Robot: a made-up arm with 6 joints. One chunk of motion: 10 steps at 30 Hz.
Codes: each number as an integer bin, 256 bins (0 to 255) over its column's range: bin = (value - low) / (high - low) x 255, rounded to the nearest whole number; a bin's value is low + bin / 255 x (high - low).
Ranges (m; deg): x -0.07..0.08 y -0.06..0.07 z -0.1..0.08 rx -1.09..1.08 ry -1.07..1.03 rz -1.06..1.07
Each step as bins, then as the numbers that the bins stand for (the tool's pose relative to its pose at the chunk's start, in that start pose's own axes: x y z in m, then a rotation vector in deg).
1 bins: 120 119 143 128 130 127
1 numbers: 0.0006 0.0007 0.0009 0.00 0.00 0.00
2 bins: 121 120 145 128 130 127
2 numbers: 0.0012 0.0012 0.0024 0.00 0.00 0.00
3 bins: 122 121 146 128 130 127
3 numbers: 0.0018 0.0017 0.0031 0.00 0.00 0.00
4 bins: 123 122 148 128 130 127
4 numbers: 0.0024 0.0022 0.0045 0.00 0.00 0.00
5 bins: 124 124 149 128 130 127
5 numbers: 0.0029 0.0032 0.0052 0.00 0.00 0.00
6 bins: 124 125 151 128 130 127
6 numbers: 0.0029 0.0037 0.0066 0.00 0.00 0.00
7 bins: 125 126 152 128 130 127
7 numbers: 0.0035 0.0042 0.0073 0.00 0.00 0.00
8 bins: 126 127 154 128 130 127
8 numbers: 0.0041 0.0047 0.0087 0.00 0.00 0.00
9 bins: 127 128 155 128 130 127
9 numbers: 0.0047 0.0053 0.0094 0.00 0.00 0.00
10 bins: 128 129 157 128 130 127
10 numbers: 0.0053 0.0058 0.0108 0.00 0.00 0.00
